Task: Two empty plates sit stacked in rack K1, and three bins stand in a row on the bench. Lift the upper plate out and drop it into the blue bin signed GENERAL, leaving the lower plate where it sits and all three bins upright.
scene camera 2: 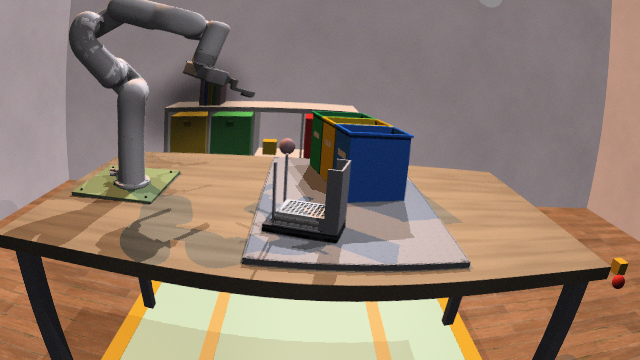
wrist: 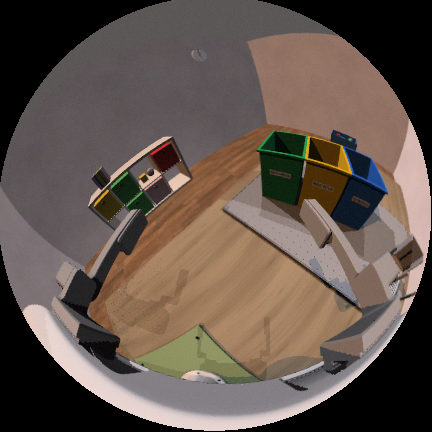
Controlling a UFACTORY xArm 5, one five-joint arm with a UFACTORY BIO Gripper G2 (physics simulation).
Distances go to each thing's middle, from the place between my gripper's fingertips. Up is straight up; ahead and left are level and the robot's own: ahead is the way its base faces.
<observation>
The green bin (scene camera 2: 317, 126) is 34 cm ahead of my hand, 17 cm below it and 9 cm to the left of it. The rest, counted from my hand: blue bin (scene camera 2: 379, 155) (39 cm ahead, 17 cm to the right, 17 cm below); then yellow bin (scene camera 2: 329, 130) (37 cm ahead, 17 cm below, 4 cm to the right).
</observation>
